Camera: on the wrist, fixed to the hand. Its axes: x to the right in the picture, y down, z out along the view.
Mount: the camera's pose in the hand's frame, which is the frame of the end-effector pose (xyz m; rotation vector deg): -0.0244 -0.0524 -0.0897 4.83 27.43 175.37
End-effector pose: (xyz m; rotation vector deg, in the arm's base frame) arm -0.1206 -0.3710 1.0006 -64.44 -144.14 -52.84
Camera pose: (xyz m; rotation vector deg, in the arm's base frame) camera -0.1462 -0.4685 1.0355 -113.71 52.37 10.37
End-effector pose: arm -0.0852 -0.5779 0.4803 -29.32 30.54 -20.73
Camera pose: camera -0.1654 -0.6423 0.4519 49.54 63.49 140.11
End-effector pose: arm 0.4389 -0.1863 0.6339 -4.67 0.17 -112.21
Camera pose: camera 0.3944 -0.1471 0.5452 17.47 11.85 64.01
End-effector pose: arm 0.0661 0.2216 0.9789 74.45 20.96 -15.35
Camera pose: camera 0.0131 0.2950 0.9224 37.26 -80.22 143.97
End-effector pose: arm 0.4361 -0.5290 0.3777 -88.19 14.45 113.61
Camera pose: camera 0.5420 -0.5402 0.3839 3.23 -81.10 -28.27
